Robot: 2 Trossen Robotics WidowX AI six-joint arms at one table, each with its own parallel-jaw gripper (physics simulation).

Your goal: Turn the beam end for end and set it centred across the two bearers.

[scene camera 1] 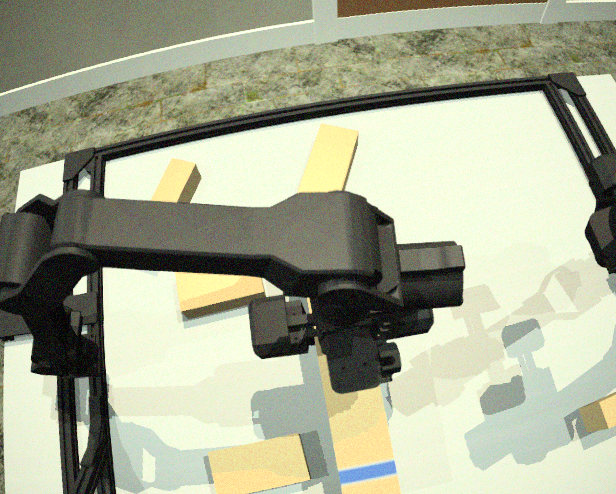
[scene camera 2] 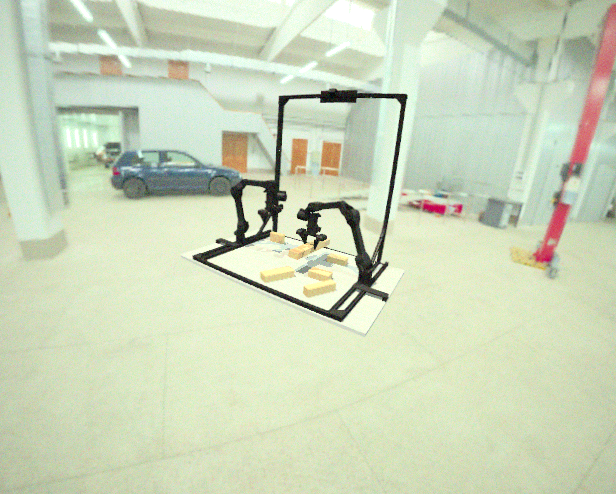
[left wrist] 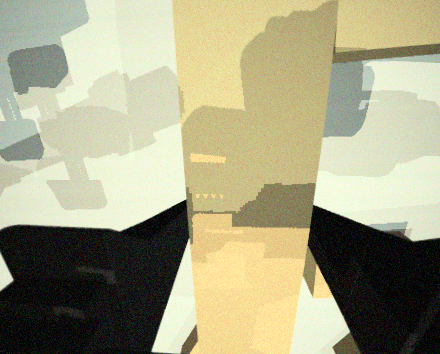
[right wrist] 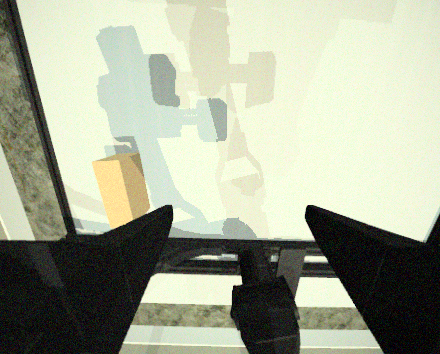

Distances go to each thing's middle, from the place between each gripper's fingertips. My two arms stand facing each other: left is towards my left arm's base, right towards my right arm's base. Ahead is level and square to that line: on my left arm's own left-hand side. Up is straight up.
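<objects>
From my left hand, the long beam [scene camera 1: 361,439] is 1 cm behind. Going by its middle, the beam is nearer to my left hand than to my right gripper.
As for my right gripper, it's now 8 cm above the beam and 33 cm to the right of it.
</objects>
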